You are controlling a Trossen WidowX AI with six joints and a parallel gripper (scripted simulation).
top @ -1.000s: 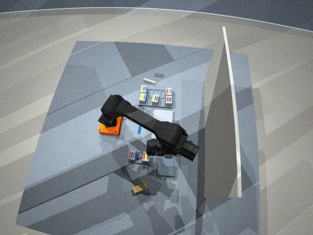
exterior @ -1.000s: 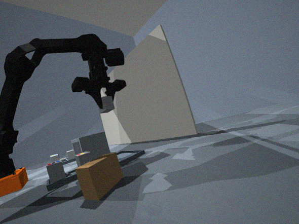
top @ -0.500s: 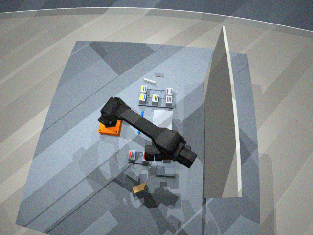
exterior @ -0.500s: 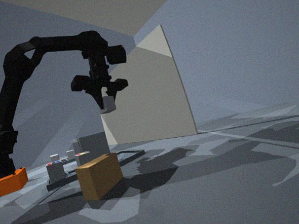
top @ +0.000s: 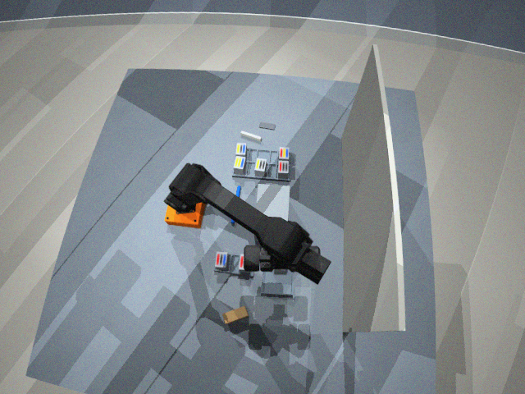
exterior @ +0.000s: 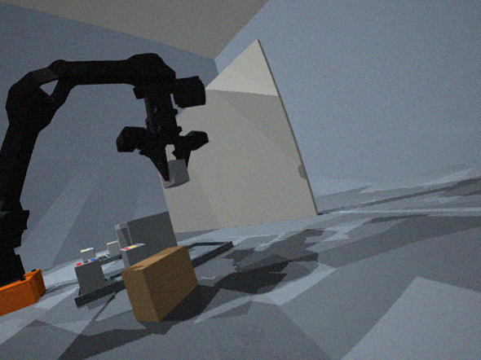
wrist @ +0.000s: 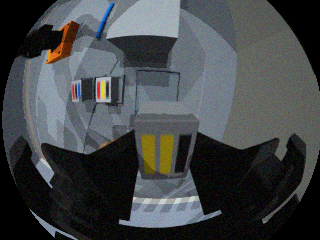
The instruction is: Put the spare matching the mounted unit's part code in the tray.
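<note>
Right now my gripper tip is 15 cm above the tray. From my gripper tip the other things lie so: tan cardboard block 14 cm behind, 11 cm to the right, 13 cm below; then mounted unit 20 cm to the left, 10 cm below; then spare 2 cm above.
</note>
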